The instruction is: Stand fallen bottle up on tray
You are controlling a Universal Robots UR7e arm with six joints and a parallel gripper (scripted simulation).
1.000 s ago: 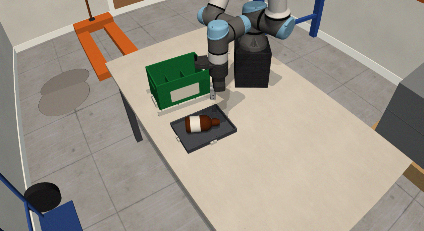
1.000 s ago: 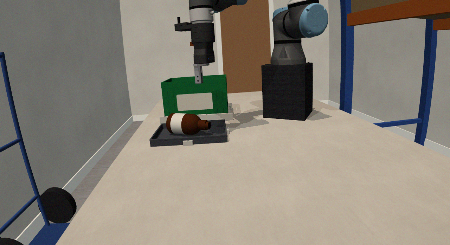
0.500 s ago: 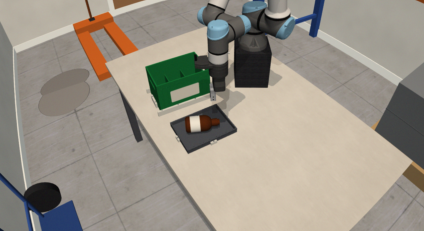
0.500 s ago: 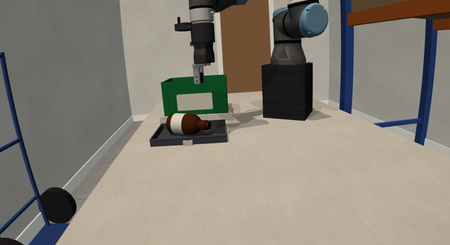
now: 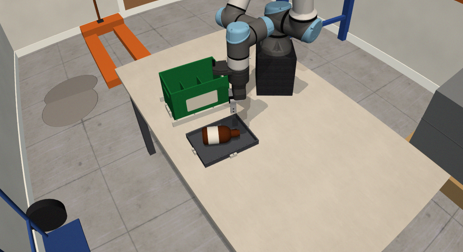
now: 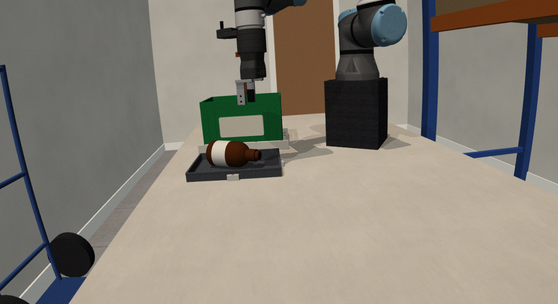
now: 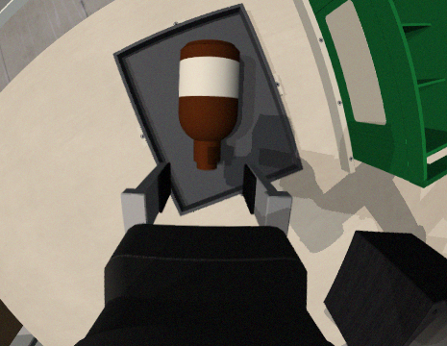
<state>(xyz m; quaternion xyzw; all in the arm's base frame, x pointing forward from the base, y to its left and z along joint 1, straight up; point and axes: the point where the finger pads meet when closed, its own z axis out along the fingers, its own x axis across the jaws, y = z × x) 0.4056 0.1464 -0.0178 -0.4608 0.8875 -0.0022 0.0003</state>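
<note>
The brown bottle is 4 cm ahead of my hand, 3 cm to the right of it and 16 cm below it. From my hand the other things lie so: green crate: 3 cm behind, 30 cm to the right, 12 cm below; then tray: 4 cm ahead, 3 cm to the right, 19 cm below.
</note>
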